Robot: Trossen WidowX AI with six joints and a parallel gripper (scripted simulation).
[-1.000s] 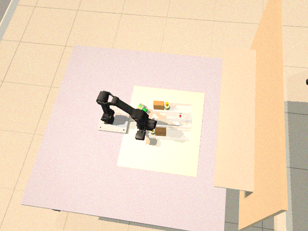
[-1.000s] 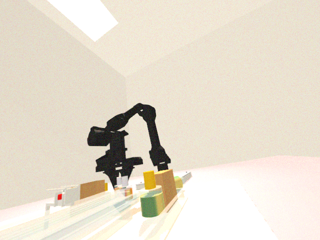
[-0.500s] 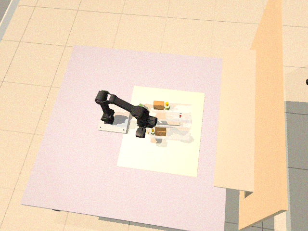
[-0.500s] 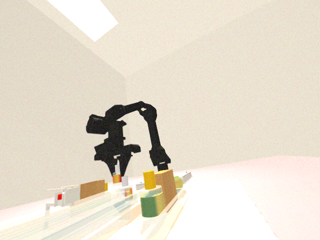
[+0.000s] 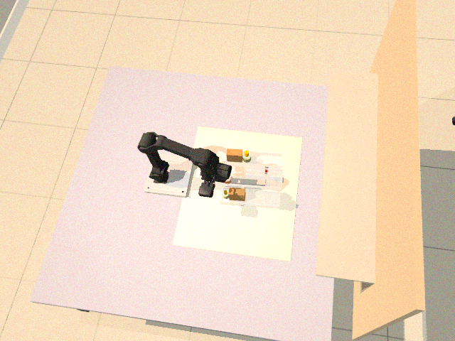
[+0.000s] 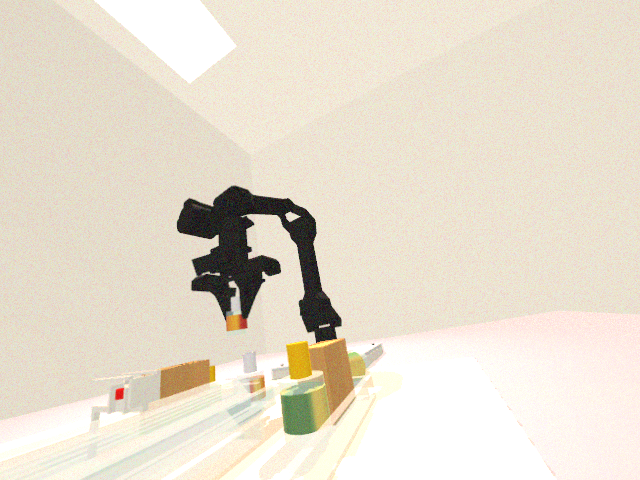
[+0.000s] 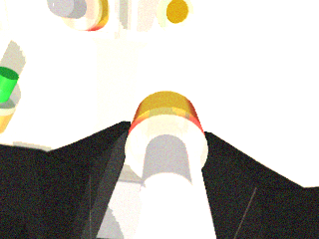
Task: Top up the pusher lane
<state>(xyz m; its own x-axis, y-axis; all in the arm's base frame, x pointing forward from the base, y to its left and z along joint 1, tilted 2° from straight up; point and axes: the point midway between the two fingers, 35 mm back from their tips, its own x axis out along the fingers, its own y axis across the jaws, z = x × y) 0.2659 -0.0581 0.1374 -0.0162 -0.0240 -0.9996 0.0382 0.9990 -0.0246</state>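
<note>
The clear lane rack is 210 mm ahead of my gripper tip, 110 mm below it and 100 mm to the left of it. The rest, counted from my gripper tip: red marker 240 mm ahead, 110 mm to the left, 60 mm below; tall shelf wall 680 mm ahead, 270 mm above, 20 mm to the left.
</note>
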